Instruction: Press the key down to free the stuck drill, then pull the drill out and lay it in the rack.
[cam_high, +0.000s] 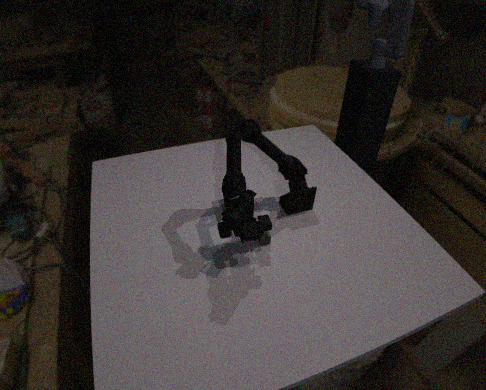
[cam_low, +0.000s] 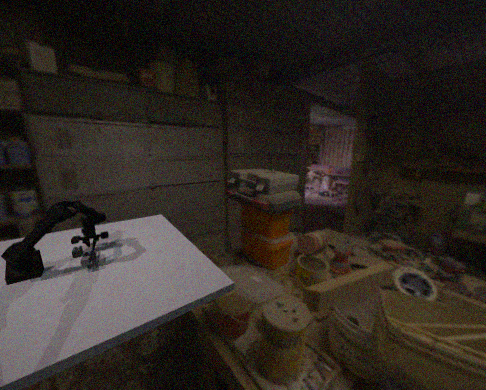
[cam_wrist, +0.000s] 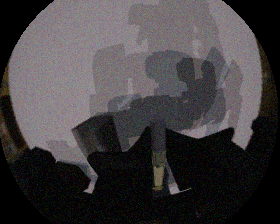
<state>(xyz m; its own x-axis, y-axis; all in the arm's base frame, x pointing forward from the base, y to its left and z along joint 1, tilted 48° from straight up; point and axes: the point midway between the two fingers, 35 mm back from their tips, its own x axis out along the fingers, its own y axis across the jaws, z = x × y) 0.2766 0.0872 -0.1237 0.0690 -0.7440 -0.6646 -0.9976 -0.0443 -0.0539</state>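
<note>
My gripper tip is 70 mm past the slotted rack, 10 mm to the left of it and 10 mm below it. Also, from my gripper tip: thin dark drill: 210 mm to the right, 40 mm above.
</note>
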